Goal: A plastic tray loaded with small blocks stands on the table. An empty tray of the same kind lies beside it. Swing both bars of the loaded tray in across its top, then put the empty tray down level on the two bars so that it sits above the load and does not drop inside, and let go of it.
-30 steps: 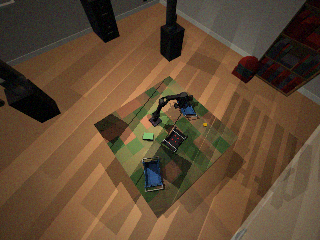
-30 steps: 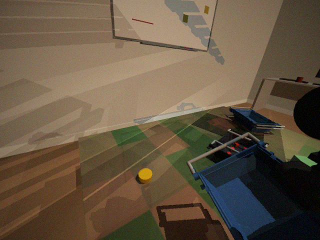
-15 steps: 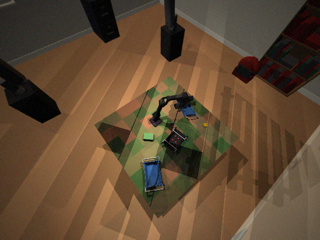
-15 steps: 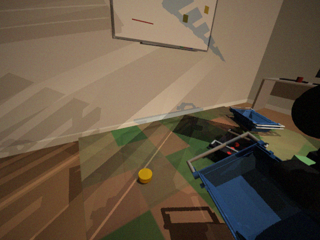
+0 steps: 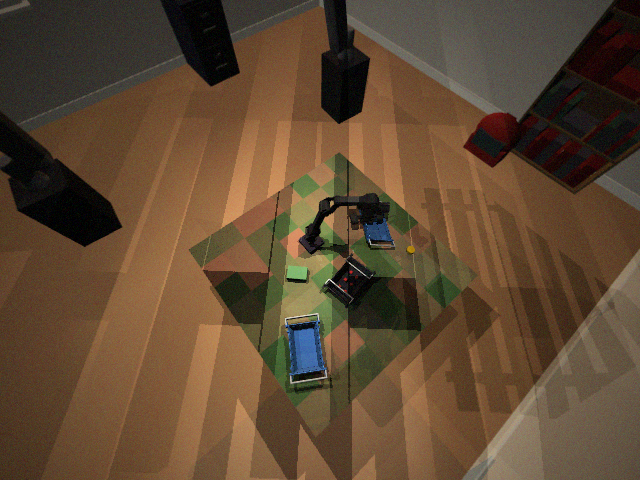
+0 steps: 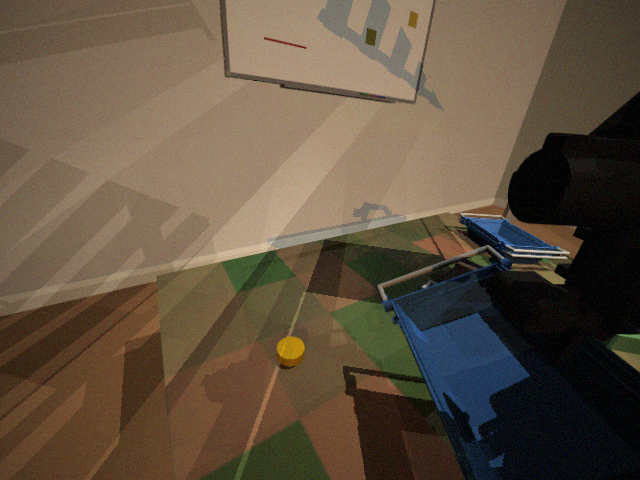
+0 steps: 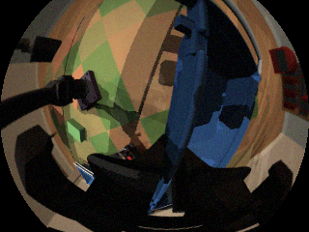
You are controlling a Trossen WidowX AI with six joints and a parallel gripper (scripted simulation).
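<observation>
My gripper tip is now 30 mm short of the blue tray and 70 mm to the right of it. From my gripper tip the other things lie so: yellow disc 260 mm ahead, 200 mm to the left, 170 mm below; green block 30 mm behind, 480 mm to the right, 160 mm below.
</observation>
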